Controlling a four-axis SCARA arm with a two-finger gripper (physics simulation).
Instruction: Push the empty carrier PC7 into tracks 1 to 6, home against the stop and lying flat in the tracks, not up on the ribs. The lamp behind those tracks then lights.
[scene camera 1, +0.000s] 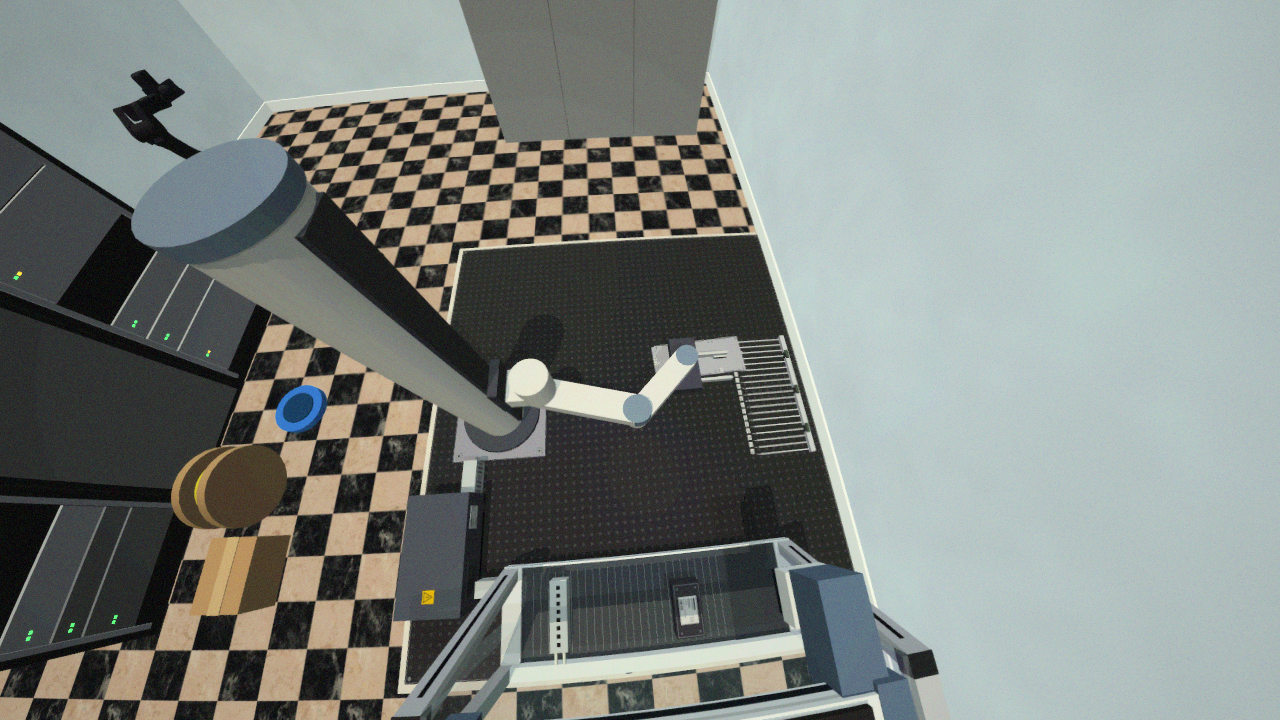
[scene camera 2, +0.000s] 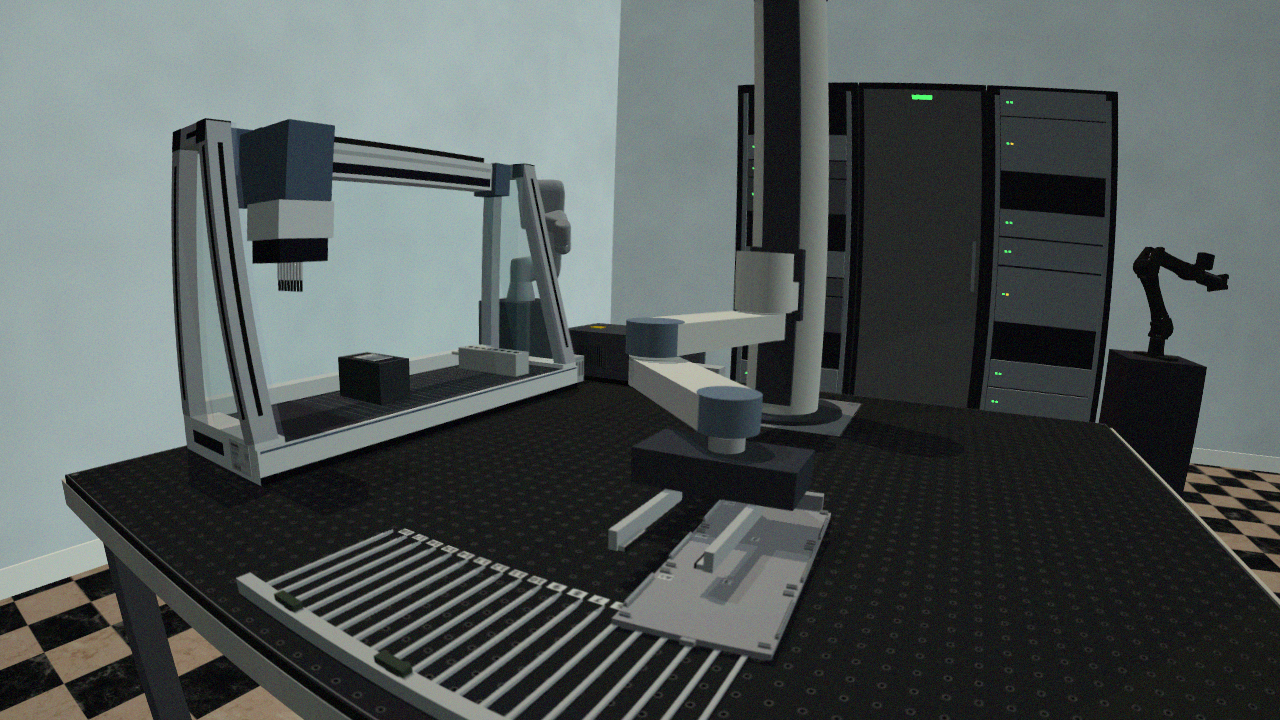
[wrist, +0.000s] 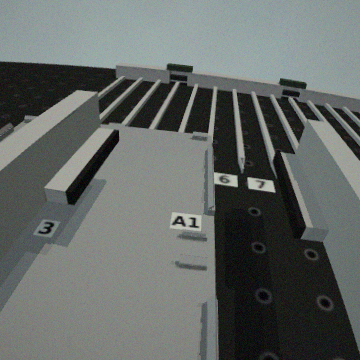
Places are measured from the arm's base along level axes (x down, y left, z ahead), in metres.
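Pixels of known places: gripper, fingertip midpoint: (scene camera 1: 729, 365) (scene camera 2: 659, 551) (wrist: 197, 126); arm's base, link origin: (scene camera 1: 503, 415) (scene camera 2: 780, 415).
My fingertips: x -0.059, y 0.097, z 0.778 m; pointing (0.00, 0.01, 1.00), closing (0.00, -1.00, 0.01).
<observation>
Ahead of a thing's pixels: the offset from my fingertips to its top centre. "*": to the spot under its first point.
The empty carrier PC7 {dy +0.051, dx +0.017, dz -0.092 m} (scene camera 1: 736, 358) (scene camera 2: 707, 610) (wrist: 135, 275), a flat grey plate marked A1, lies at the near ends of the ribs, its front edge past the number labels. Labels 6 and 7 show beside it in the wrist view. Ribs run on from its front edge to the stop bar (scene camera 1: 796, 394) (scene camera 2: 331, 631) (wrist: 230, 81). The lamp {dy +0.038, dx +0.025, dz +0.230 m} (wrist: 180, 67) behind the carrier's side is dark green, unlit. My gripper (scene camera 1: 716, 367) (scene camera 2: 666, 548) (wrist: 197, 126) is shut and holds nothing; a broad gap shows between its fingers. One finger hangs over the carrier, the other beyond its right edge.
Another unlit lamp {dy -0.097, dx +0.025, dz +0.230 m} (wrist: 293, 83) sits further right on the stop bar. A gantry machine (scene camera 1: 572, 662) (scene camera 2: 393, 418) stands on the same table, with a black box {* dy -0.668, dx -0.074, dz -0.253 m} (scene camera 1: 686, 608) (scene camera 2: 374, 379) on its deck. The arm's column (scene camera 1: 375, 349) (scene camera 2: 810, 223) stands behind the gripper.
</observation>
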